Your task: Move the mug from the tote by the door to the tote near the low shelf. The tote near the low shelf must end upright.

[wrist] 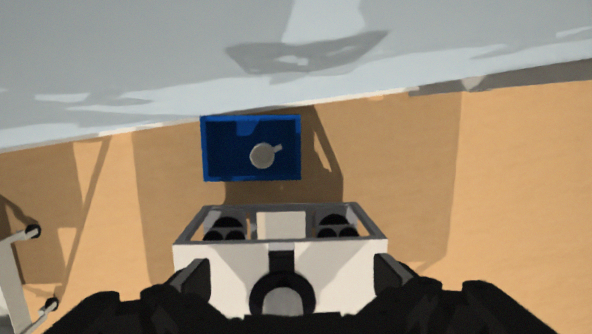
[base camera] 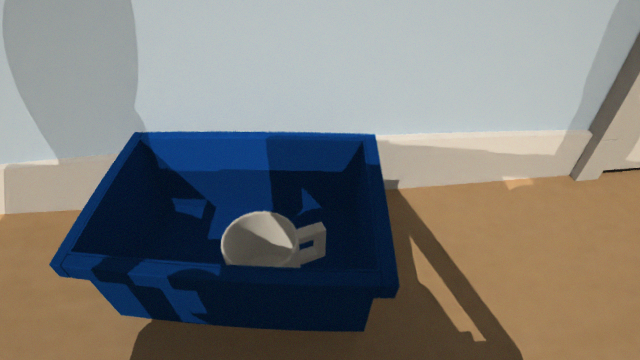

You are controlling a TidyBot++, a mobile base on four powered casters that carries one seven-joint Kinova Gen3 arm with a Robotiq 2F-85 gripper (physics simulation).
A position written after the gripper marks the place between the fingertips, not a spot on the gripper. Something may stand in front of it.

In view: the gripper (wrist: 292,274) and a mug (base camera: 262,238).
